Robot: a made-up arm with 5 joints. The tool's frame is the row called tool.
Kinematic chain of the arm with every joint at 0, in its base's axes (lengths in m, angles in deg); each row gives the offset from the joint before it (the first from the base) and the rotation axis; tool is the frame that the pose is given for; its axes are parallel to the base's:
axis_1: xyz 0 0 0.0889 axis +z
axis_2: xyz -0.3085 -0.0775 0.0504 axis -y
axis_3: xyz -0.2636 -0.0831 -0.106 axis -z
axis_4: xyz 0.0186 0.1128 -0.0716 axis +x
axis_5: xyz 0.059 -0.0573 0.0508 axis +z
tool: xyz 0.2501 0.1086 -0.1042
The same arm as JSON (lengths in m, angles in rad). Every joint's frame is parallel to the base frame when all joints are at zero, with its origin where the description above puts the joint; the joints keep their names.
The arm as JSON. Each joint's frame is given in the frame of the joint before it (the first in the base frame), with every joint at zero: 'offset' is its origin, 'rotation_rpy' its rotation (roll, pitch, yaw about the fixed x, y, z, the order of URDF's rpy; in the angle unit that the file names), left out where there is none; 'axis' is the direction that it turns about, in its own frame. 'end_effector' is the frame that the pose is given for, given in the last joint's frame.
{"length_unit": "m", "angle_unit": "rad", "chain": [{"id": "axis_1", "offset": [0.0, 0.0, 0.0889], "axis": [0.0, 0.0, 1.0]}, {"id": "axis_2", "offset": [-0.3085, -0.0775, 0.0504], "axis": [0.0, -1.0, 0.0]}, {"id": "axis_3", "offset": [-0.2636, -0.0831, -0.106], "axis": [0.0, 0.0, -1.0]}, {"id": "axis_4", "offset": [0.0186, 0.1128, -0.0716], "axis": [1.0, 0.0, 0.0]}, {"id": "axis_5", "offset": [0.059, -0.0573, 0.0508], "axis": [0.0, 0.0, 1.0]}], "end_effector": {"offset": [0.2501, 0.1086, -0.1042]}}
